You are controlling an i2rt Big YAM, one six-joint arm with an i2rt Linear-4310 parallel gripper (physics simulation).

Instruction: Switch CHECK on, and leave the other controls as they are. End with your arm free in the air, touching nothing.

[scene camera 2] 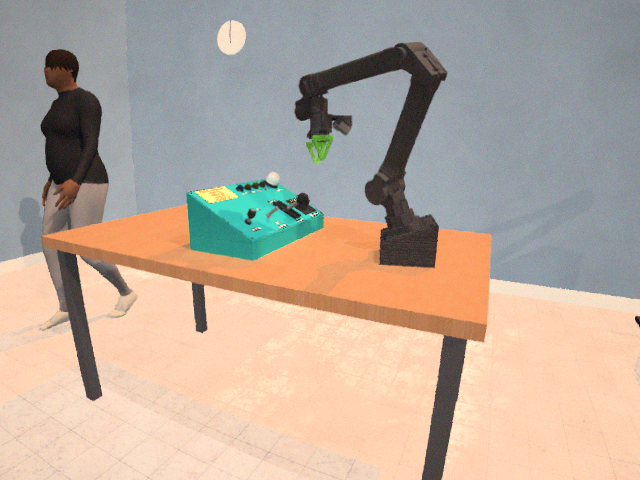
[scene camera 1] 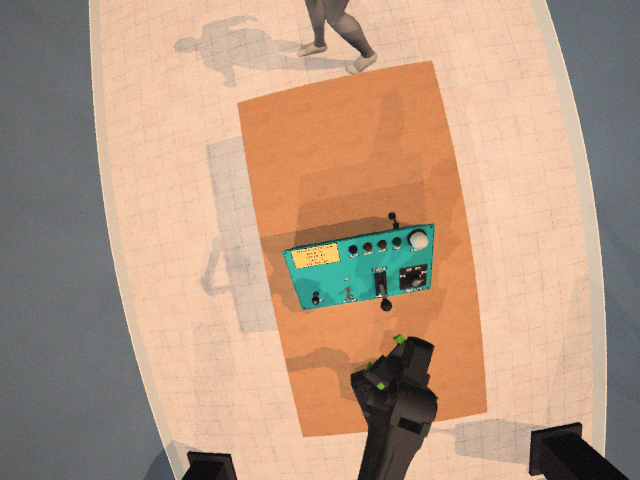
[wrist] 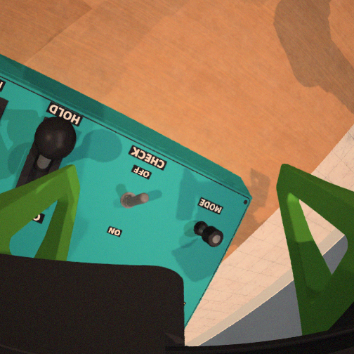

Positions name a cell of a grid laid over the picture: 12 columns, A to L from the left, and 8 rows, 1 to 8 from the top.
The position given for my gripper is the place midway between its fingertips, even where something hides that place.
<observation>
I see my gripper (scene camera 1: H6) and a ball-ended lever (wrist: B4).
My gripper also shows in scene camera 2 (scene camera 2: F3) and in the wrist view (wrist: G4).
</observation>
